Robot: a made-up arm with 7 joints. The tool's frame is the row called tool.
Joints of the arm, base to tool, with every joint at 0 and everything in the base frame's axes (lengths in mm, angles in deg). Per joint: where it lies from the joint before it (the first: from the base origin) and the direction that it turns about. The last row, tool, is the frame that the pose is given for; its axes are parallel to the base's.
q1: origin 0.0 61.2 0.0 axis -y
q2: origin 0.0 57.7 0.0 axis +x
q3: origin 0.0 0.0 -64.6 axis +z
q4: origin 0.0 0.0 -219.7 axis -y
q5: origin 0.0 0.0 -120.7 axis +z
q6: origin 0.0 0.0 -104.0 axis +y
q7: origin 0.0 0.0 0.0 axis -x
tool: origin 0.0 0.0 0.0
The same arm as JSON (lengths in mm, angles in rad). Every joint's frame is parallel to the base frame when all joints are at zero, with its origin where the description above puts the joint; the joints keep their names.
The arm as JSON. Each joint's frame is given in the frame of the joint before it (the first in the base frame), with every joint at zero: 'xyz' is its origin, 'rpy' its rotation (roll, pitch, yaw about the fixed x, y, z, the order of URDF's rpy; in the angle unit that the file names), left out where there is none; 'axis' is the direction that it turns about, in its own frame. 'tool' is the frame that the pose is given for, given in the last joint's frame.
{"units": {"length": "mm", "angle": "rad"}, "joints": [{"name": "q1", "type": "revolute", "origin": {"xyz": [0.0, 61.2, 0.0]}, "axis": [0.0, -1.0, 0.0]}, {"name": "q2", "type": "revolute", "origin": {"xyz": [0.0, 57.7, 0.0]}, "axis": [1.0, 0.0, 0.0]}, {"name": "q3", "type": "revolute", "origin": {"xyz": [0.0, 0.0, -64.6]}, "axis": [0.0, 0.0, 1.0]}, {"name": "q4", "type": "revolute", "origin": {"xyz": [0.0, 0.0, -219.7]}, "axis": [0.0, -1.0, 0.0]}, {"name": "q5", "type": "revolute", "origin": {"xyz": [0.0, 0.0, -120.7]}, "axis": [0.0, 0.0, 1.0]}, {"name": "q6", "type": "revolute", "origin": {"xyz": [0.0, 0.0, -104.0]}, "axis": [0.0, 1.0, 0.0]}, {"name": "q7", "type": "revolute", "origin": {"xyz": [0.0, 0.0, 0.0]}, "axis": [-1.0, 0.0, 0.0]}], "tool": {"origin": {"xyz": [0.0, 0.0, 0.0]}}}
